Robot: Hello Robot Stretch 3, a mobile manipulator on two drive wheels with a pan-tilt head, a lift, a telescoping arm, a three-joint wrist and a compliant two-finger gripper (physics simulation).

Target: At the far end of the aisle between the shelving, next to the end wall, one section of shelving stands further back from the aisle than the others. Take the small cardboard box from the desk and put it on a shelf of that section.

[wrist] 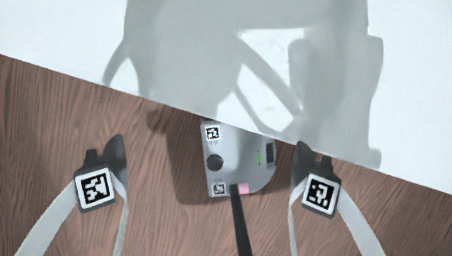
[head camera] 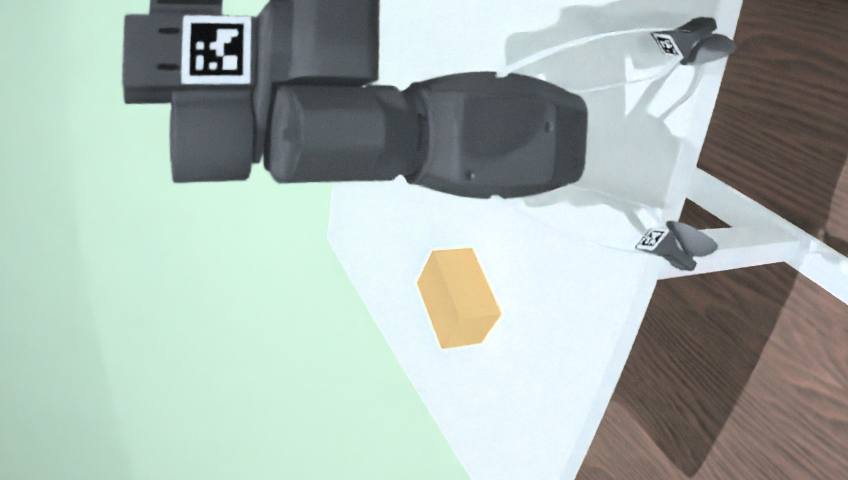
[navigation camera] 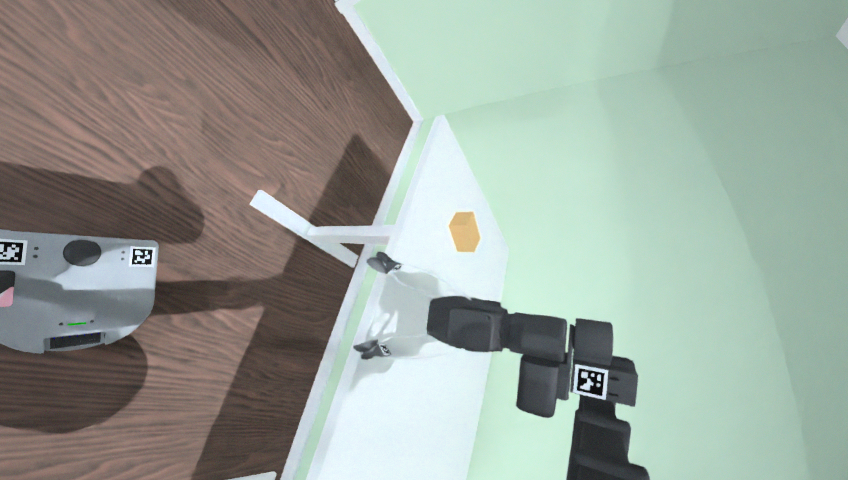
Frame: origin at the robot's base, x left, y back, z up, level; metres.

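Seen in the pictures: gripper, fingertip midpoint: (wrist: 210, 157) (head camera: 717, 147) (navigation camera: 363, 302); robot's base, link origin: (wrist: 215, 150) (navigation camera: 83, 251).
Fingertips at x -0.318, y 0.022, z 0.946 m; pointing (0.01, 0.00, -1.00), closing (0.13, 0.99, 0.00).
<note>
Offsets run from my fingertips to a thing's top centre. "spot": to the spot under its first point. Level surfaces: height alone.
The small cardboard box {dx -0.329, dy -0.152, dz +0.054 m} (head camera: 467, 291) (navigation camera: 464, 231), plain orange-tan, lies on the white desk {dz +0.004 m} (head camera: 535, 386) (navigation camera: 416, 416) (wrist: 410, 100), near its wall-side edge. It does not show in the wrist view. My gripper (head camera: 705, 144) (navigation camera: 373, 306) (wrist: 210, 157) is open, with its fingers wide apart and nothing between them. It is above the desk, beside the box, with its fingertips at the desk's long edge and pointing away from the wall. The dark wrist body is close to the box in the head view. The shelving sections do not show in these views.
A pale green wall (head camera: 178, 327) (navigation camera: 654, 237) runs behind the desk and meets another wall (navigation camera: 535, 47) at a corner near the desk's end. White desk legs {spot: dx -0.472, dy -0.151, dz -0.693 m} (head camera: 743, 246) (navigation camera: 291, 223) reach over the brown wood floor {dz -0.946 m} (navigation camera: 238, 89). My grey base (navigation camera: 119, 285) (wrist: 235, 150) stands on the floor.
</note>
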